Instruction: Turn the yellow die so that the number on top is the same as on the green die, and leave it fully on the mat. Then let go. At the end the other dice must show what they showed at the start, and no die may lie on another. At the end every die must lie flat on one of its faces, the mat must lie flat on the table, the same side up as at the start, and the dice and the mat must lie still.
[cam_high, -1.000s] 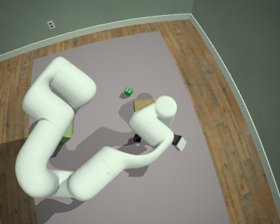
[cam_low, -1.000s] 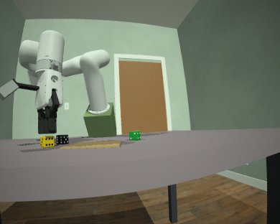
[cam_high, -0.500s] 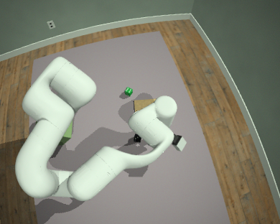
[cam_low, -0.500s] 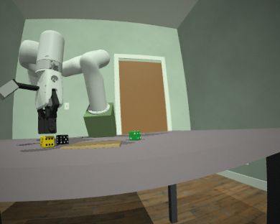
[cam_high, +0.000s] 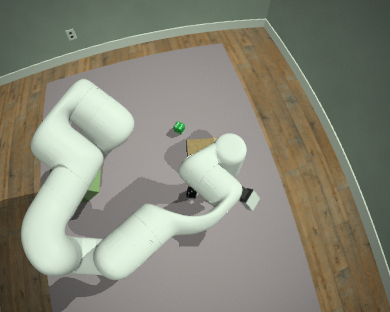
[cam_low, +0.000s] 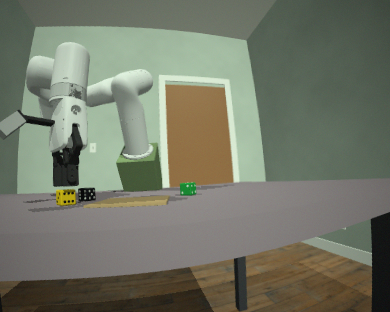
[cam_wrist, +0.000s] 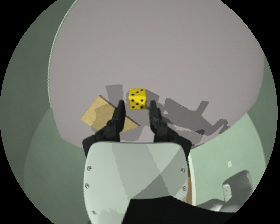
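Now: the yellow die 40 mm below my hand. Round my hand: green die 240 mm to the left, 120 mm behind, 40 mm below; black die 80 mm behind, 40 mm below; mat 130 mm to the left, 50 mm below, 20 mm behind.
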